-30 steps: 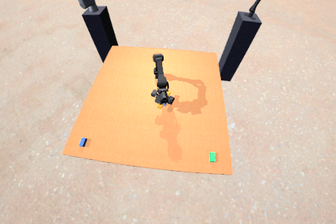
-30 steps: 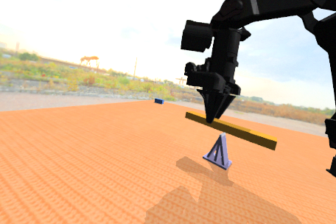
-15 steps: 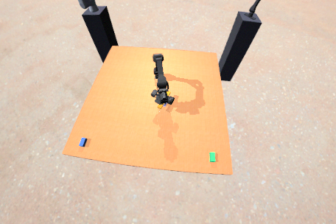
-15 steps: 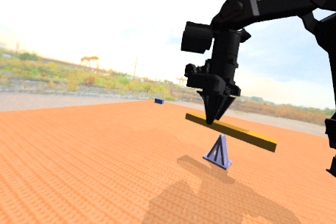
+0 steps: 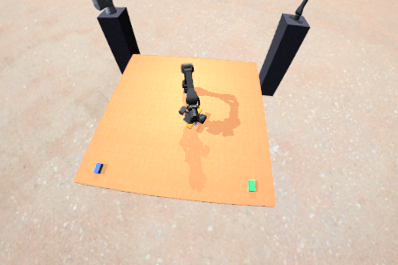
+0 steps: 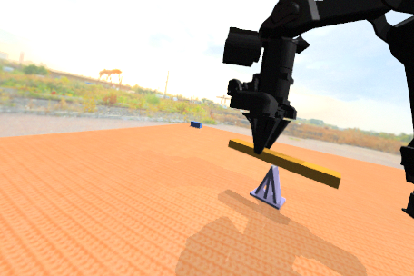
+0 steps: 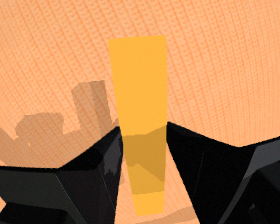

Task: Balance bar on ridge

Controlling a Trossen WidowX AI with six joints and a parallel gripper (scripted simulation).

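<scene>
Right now my gripper tip is 30 mm past the yellow bar and 10 mm to the right of it. The rest, counted from my gripper tip: green block: 400 mm ahead, 410 mm to the left, 60 mm below; then blue block: 400 mm ahead, 590 mm to the right, 60 mm below; then pale purple wedge-shaped ridge: 30 mm behind, 10 mm to the left, 40 mm below.
</scene>
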